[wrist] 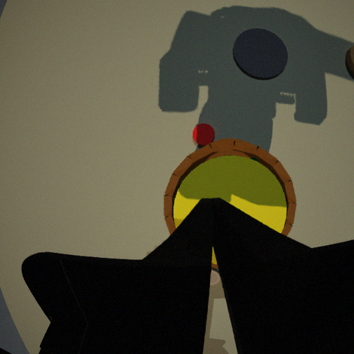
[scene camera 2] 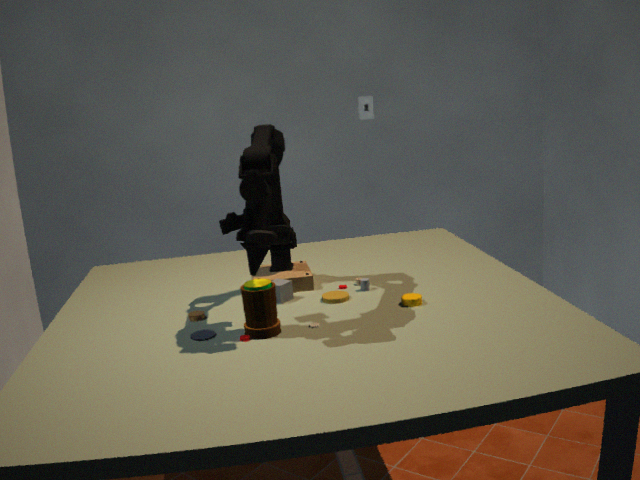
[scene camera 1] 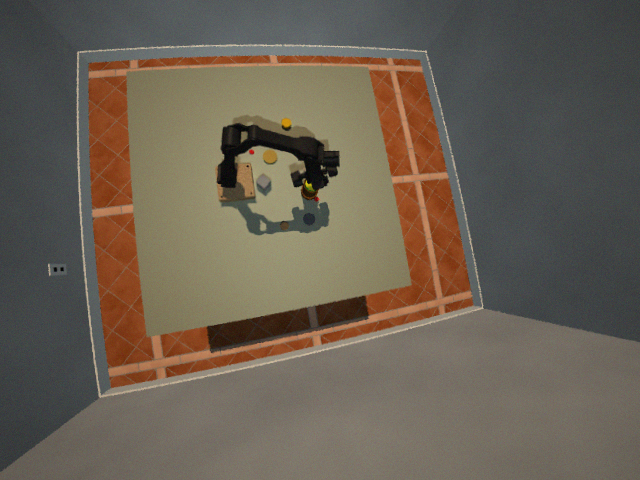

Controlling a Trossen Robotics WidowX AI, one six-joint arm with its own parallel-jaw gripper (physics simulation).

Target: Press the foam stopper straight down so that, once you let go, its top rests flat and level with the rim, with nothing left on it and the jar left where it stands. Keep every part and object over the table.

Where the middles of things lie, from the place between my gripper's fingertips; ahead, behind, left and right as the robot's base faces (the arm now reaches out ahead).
Right now the brown jar (scene camera 2: 259, 295) is 80 mm below my hand, 10 mm to the left of it and 10 mm behind it. From my hand the other things lie so: dark grey disc (wrist: 260, 53): 140 mm below, 130 mm to the right, 10 mm behind.
